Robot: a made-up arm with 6 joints.
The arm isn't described. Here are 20 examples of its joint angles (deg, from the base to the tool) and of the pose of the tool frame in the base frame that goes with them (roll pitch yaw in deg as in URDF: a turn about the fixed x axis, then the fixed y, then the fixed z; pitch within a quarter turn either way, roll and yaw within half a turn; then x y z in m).
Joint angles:
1: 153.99 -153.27 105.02 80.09 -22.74 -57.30
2: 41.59 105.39 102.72 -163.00 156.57 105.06
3: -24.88 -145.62 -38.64 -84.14 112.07 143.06
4: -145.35 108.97 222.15 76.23 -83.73 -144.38
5: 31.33 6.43 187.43 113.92 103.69 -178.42
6: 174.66 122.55 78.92 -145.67 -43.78 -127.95
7: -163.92 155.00 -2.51 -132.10 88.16 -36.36
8: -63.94 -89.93 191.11 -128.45 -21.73 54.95
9: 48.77 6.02 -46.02 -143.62 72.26 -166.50
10: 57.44 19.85 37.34 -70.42 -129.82 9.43
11: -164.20 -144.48 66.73 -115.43 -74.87 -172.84
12: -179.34 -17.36 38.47 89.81 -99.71 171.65
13: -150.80 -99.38 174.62 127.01 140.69 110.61
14: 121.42 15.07 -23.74 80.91 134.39 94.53
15: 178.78 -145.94 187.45 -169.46 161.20 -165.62
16: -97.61 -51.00 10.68 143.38 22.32 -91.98
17: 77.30 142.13 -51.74 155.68 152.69 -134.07
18: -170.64 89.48 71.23 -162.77 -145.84 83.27
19: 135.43 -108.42 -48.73 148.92 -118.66 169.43
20: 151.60 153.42 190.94 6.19 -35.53 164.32
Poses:
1: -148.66 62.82 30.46 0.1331 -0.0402 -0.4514
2: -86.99 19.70 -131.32 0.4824 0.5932 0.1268
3: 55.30 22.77 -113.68 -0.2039 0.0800 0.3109
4: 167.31 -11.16 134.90 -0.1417 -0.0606 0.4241
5: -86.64 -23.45 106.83 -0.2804 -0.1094 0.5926
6: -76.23 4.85 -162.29 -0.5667 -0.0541 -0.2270
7: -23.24 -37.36 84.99 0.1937 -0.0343 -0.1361
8: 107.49 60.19 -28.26 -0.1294 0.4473 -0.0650
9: -162.20 45.39 -77.67 0.0518 0.2168 0.3969
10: 78.90 25.97 -176.17 0.3116 0.4077 0.6820
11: 55.21 29.33 -73.65 0.5961 0.1111 -0.1326
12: 153.78 8.13 85.33 0.0394 0.0009 1.0589
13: -115.40 -48.18 -20.15 0.2937 0.0751 -0.1139
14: -159.35 -31.76 -114.67 -0.2226 0.4035 0.5870
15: 175.13 -8.09 2.19 -0.0632 -0.1256 -0.2353
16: -65.62 -42.05 -79.85 0.1337 0.2186 0.9028
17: -69.98 -11.12 88.40 -0.1340 -0.0595 -0.0111
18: -57.19 -50.22 -5.71 -0.7126 -0.2424 0.1527
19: 175.46 1.99 -17.62 0.1267 -0.2800 0.4916
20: -169.23 -2.14 148.00 -0.3406 0.3301 0.1348
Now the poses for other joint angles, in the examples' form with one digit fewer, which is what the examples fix.
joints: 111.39 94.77 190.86 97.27 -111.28 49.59
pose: -43.1 21.9 16.5 -0.110 0.236 0.589
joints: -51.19 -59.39 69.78 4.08 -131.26 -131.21
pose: 133.8 2.2 -54.3 -0.471 0.381 0.773
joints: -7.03 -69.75 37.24 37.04 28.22 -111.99
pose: -83.0 -47.1 148.2 -0.583 -0.032 0.749
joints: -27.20 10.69 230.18 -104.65 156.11 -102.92
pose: 19.0 -41.3 -58.7 -0.223 0.151 0.588
